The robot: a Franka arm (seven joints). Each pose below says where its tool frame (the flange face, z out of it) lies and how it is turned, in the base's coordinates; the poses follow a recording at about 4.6 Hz.
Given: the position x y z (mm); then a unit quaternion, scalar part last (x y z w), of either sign.
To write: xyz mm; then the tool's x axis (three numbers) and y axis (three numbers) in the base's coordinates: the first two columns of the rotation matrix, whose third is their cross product. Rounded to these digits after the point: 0 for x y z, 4 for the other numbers.
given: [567, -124, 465, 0.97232, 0.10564, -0.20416, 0.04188]
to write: [567, -124, 465, 0.8943, 0.1883, -0.4059, 0.2225, -0.9742, 0.0383]
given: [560, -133, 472, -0.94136, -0.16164, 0.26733, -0.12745]
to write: [560, -133, 472, 0.8048, 0.2362, -0.5445, 0.3725, -0.9153, 0.1535]
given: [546, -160, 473, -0.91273, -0.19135, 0.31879, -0.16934]
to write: [546, -160, 473, 0.7235, 0.2413, -0.6467, 0.4573, -0.8694, 0.1871]
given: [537, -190, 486, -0.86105, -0.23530, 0.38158, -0.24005]
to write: [537, -190, 486, 0.5981, 0.2220, -0.7701, 0.5884, -0.7740, 0.2338]
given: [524, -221, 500, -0.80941, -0.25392, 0.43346, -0.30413]
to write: [524, -221, 500, 0.4953, 0.1474, -0.8561, 0.6747, -0.6861, 0.2722]
